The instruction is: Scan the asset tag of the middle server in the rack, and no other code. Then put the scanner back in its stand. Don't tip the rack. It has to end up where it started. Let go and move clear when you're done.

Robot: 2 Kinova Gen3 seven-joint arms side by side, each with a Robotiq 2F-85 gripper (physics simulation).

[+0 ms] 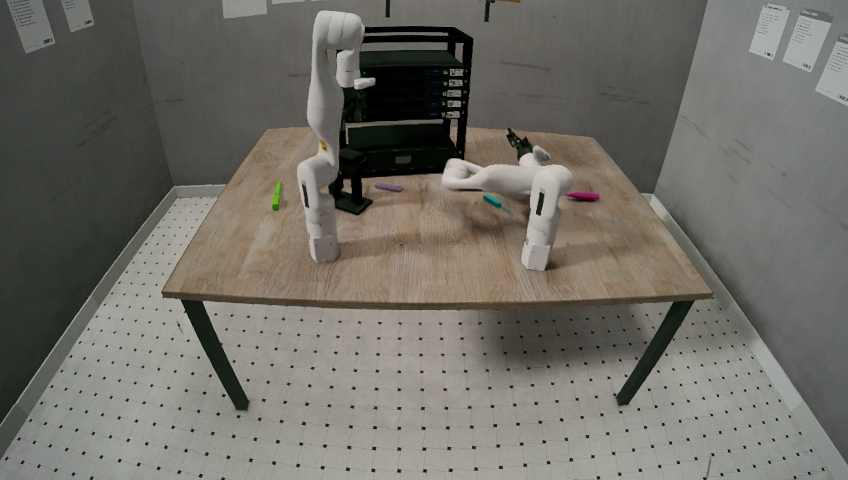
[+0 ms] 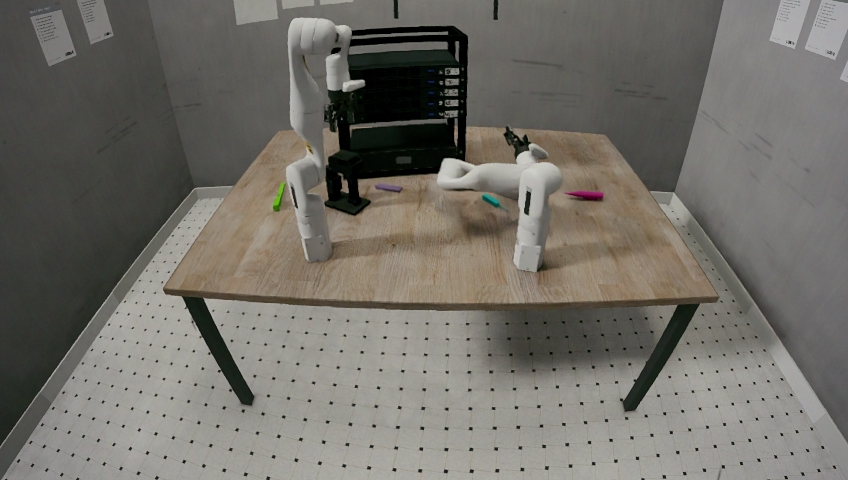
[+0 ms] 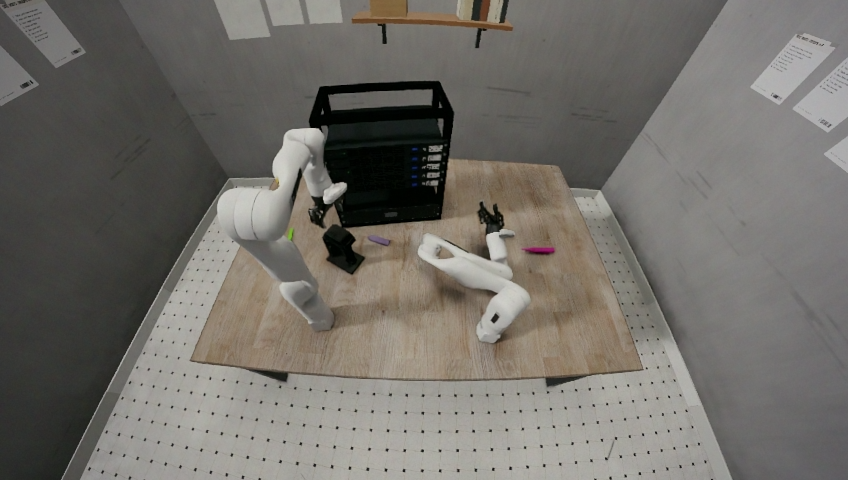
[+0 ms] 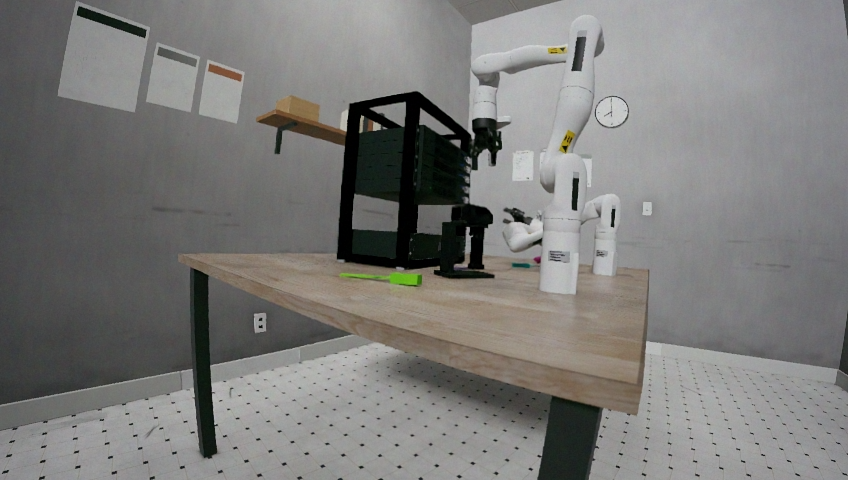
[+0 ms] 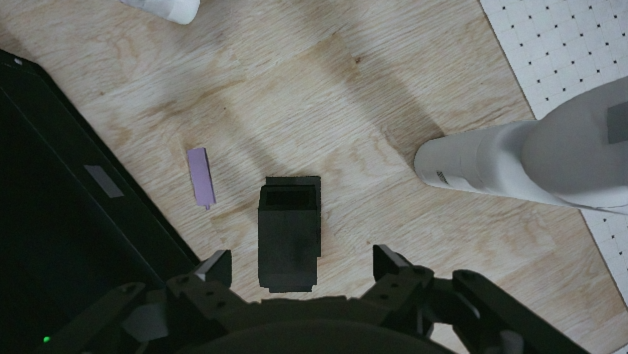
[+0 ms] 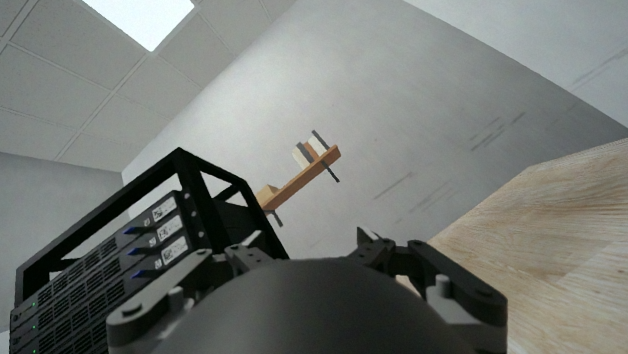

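The black rack stands upright at the table's back. Its middle server's white tag is at the front right, third from the top. The black scanner sits in its stand, left in front of the rack. My left gripper is open, pointing down above the scanner, not touching it. My right gripper is open and empty, right of the rack.
A purple tool lies between stand and rack. A green tool lies at the left. A teal tool and a magenta tool lie near the right arm. A wall shelf hangs behind the rack.
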